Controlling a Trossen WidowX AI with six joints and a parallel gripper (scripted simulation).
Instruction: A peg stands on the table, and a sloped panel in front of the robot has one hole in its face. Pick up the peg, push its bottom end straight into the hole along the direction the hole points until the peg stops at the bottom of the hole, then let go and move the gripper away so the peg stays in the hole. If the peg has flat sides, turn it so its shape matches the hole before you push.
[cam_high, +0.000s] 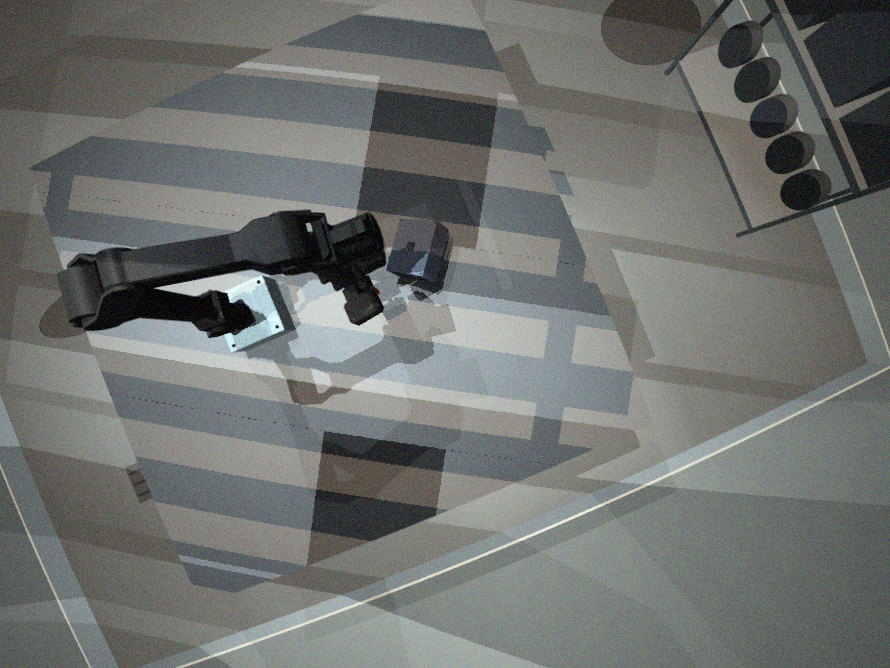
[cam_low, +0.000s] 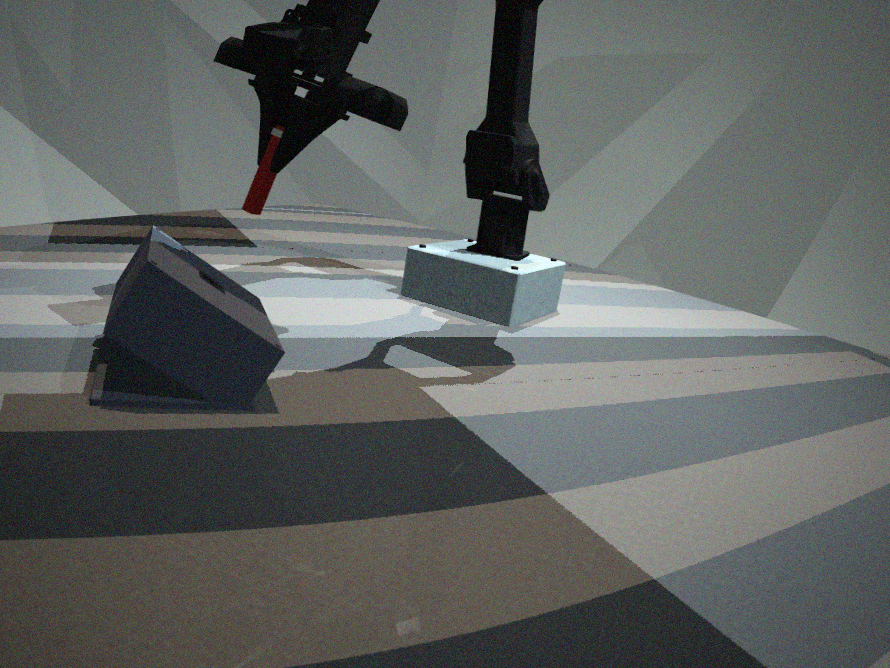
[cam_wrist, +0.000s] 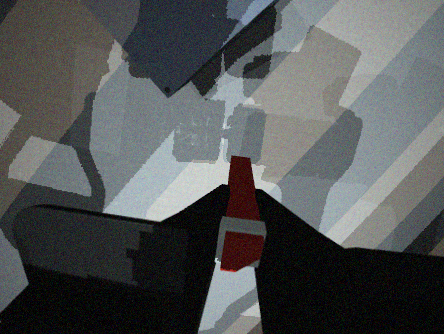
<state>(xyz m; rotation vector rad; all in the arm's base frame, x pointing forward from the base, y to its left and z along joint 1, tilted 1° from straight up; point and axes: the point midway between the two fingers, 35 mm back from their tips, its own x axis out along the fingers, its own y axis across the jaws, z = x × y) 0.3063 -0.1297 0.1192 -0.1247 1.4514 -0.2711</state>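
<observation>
My gripper tip is 140 mm short of the sloped panel, 100 mm above it and 30 mm to the right of it. From my gripper tip the other things lie so: red peg 20 mm above.
</observation>
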